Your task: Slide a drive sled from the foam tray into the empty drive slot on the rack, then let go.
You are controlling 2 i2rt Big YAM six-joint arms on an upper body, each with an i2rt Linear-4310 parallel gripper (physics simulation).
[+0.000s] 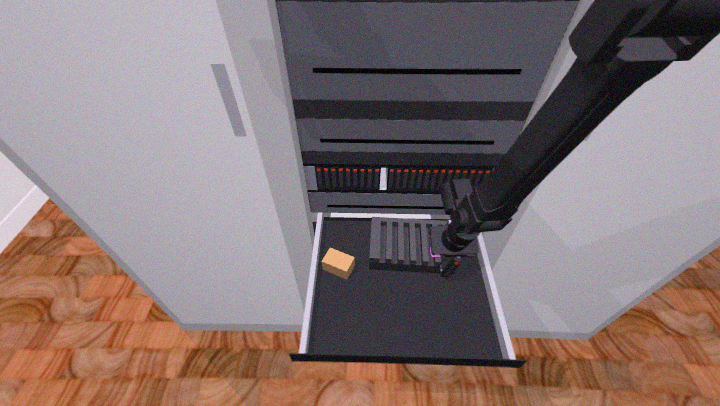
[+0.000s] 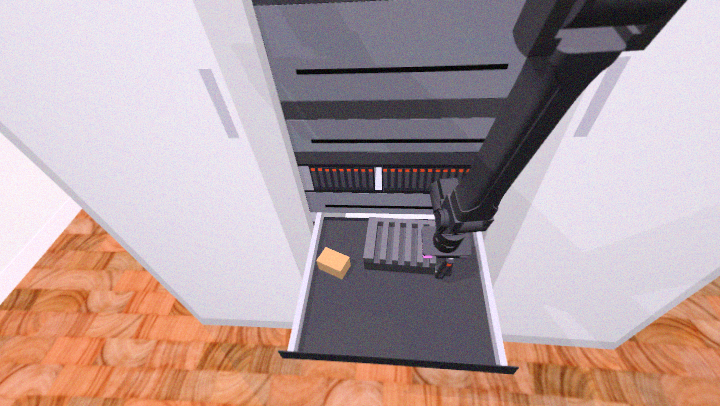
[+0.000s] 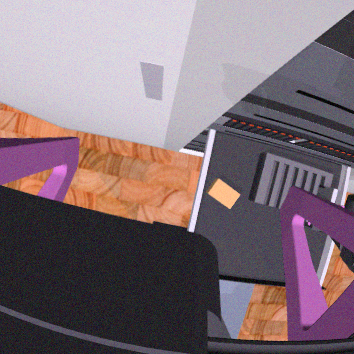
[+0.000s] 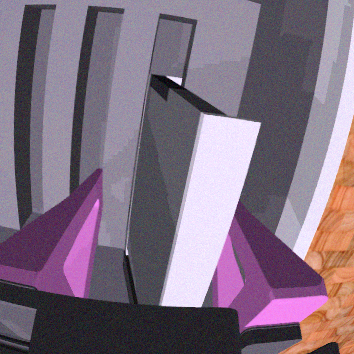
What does my left gripper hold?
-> Nothing.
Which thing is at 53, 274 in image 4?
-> My right gripper.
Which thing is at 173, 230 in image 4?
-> A grey drive sled.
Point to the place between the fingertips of my left gripper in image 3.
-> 185, 174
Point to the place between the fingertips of my right gripper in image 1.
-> At 444, 250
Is my left gripper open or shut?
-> Open.
